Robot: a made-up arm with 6 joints. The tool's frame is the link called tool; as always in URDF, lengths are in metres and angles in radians. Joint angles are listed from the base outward.
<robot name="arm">
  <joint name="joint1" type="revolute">
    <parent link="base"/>
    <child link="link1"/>
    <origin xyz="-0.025 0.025 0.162"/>
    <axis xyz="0 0 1"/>
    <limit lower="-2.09" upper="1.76"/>
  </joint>
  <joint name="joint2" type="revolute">
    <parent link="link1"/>
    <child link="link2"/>
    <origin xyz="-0.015 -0.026 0.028" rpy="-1.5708 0 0"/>
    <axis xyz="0 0 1"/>
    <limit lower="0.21" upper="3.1"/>
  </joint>
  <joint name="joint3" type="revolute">
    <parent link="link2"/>
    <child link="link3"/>
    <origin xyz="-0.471 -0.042 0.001"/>
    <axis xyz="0 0 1"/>
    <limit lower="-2" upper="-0.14"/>
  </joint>
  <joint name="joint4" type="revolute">
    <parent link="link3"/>
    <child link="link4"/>
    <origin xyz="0.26 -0.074 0.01" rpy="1.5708 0 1.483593"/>
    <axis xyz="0 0 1"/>
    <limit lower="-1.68" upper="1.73"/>
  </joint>
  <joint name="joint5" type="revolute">
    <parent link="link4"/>
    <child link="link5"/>
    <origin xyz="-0.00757 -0.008 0.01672" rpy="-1.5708 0 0"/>
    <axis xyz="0 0 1"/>
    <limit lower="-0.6" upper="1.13"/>
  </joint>
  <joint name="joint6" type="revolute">
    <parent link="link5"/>
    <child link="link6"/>
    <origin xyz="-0.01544 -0.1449 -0.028" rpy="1.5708 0 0"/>
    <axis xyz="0 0 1"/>
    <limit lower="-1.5" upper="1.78"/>
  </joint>
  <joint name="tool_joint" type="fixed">
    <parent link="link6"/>
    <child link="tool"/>
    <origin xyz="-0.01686 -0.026 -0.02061" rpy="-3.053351 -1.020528 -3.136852"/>
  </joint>
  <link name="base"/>
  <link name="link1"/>
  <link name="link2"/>
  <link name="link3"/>
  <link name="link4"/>
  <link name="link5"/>
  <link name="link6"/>
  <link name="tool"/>
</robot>
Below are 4 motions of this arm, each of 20 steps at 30 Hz.
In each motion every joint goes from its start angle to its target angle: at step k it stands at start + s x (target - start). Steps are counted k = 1, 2, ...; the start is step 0. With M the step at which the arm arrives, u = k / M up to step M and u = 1 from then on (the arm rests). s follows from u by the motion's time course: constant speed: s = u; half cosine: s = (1 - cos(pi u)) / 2; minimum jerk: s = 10 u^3 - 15 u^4 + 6 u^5.
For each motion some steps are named. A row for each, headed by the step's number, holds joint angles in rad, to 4 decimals.
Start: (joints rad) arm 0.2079 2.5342 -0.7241 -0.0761 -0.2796 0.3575
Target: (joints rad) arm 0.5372 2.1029 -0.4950 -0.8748 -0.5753 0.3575
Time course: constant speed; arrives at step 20
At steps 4, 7, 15, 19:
4: 0.2738 2.4479 -0.6783 -0.2358 -0.3387 0.3575
7: 0.3232 2.3832 -0.6439 -0.3556 -0.3831 0.3575
15: 0.4549 2.2107 -0.5523 -0.6751 -0.5014 0.3575
19: 0.5207 2.1245 -0.5065 -0.8349 -0.5605 0.3575

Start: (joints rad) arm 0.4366 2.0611 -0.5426 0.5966 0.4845 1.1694
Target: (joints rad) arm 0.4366 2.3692 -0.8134 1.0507 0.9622 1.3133
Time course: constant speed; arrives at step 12
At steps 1, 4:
1: 0.4366 2.0868 -0.5652 0.6344 0.5243 1.1814
4: 0.4366 2.1638 -0.6329 0.7480 0.6437 1.2174

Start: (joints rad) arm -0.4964 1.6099 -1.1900 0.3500 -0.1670 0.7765
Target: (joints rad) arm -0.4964 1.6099 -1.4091 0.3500 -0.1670 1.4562
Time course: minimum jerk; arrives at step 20
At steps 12, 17, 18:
12: -0.4964 1.6099 -1.3395 0.3500 -0.1670 1.2404
17: -0.4964 1.6099 -1.4033 0.3500 -0.1670 1.4381
18: -0.4964 1.6099 -1.4072 0.3500 -0.1670 1.4504

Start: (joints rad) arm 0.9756 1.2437 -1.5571 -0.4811 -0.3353 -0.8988
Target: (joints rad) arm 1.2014 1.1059 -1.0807 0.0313 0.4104 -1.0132
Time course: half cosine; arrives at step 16
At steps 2, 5, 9, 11, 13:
2: 0.9842 1.2385 -1.5390 -0.4616 -0.3069 -0.9032
5: 1.0258 1.2131 -1.4512 -0.3672 -0.1696 -0.9242
9: 1.1105 1.1614 -1.2724 -0.1749 0.1103 -0.9672
11: 1.1512 1.1365 -1.1866 -0.0826 0.2447 -0.9878
13: 1.1824 1.1175 -1.1208 -0.0119 0.3476 -1.0036

